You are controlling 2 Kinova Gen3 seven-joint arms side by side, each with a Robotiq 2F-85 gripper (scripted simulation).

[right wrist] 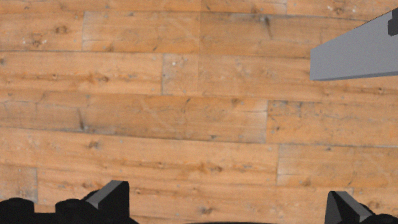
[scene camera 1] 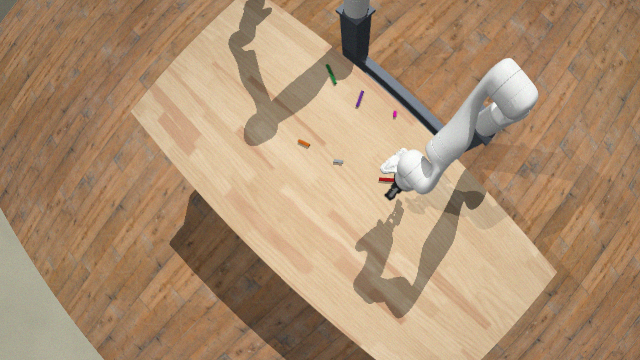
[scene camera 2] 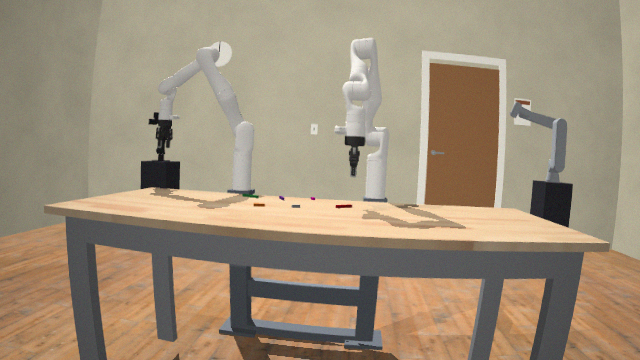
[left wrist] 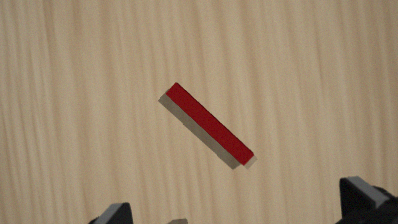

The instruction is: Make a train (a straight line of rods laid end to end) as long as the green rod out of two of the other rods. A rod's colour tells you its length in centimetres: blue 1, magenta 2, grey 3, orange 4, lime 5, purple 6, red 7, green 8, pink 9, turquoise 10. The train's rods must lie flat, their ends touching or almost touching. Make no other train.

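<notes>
There's a red rod (left wrist: pixel 177 93) here, but in the right wrist view the rod is out of frame.
</notes>
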